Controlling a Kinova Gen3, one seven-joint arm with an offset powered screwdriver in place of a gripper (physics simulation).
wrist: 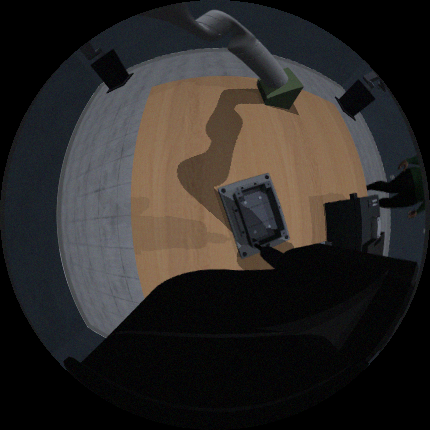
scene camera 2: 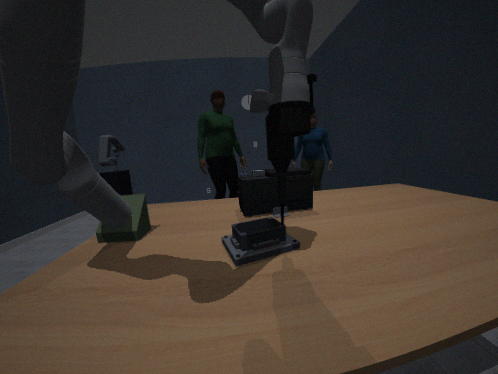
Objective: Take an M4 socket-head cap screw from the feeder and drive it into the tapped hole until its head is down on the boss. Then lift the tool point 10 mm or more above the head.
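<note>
The screwdriver (scene camera 2: 282, 223) (wrist: 257, 245) points straight down. Its thin shaft ends at the rear right corner of the dark housing (scene camera 2: 259, 235) (wrist: 240, 217) in the scene view, and at the housing's lower end in the wrist view. The housing is an open rectangular box on a grey flange (scene camera 2: 265, 251) (wrist: 228, 205) with corner holes, flat on the table. The tip is at or just behind the housing wall; contact, the tapped hole and any screw at the tip are too dark and small to make out. The black feeder box (scene camera 2: 260, 195) (wrist: 345, 222) stands behind the housing.
A small pale bracket (scene camera 2: 280, 212) is at the feeder's foot. The arm's base stands on a green block (scene camera 2: 141, 215) (wrist: 284, 95) at the left of the wooden table (scene camera 2: 375, 260) (wrist: 170, 175). Two people (scene camera 2: 218, 132) (scene camera 2: 314, 145) stand beyond the table.
</note>
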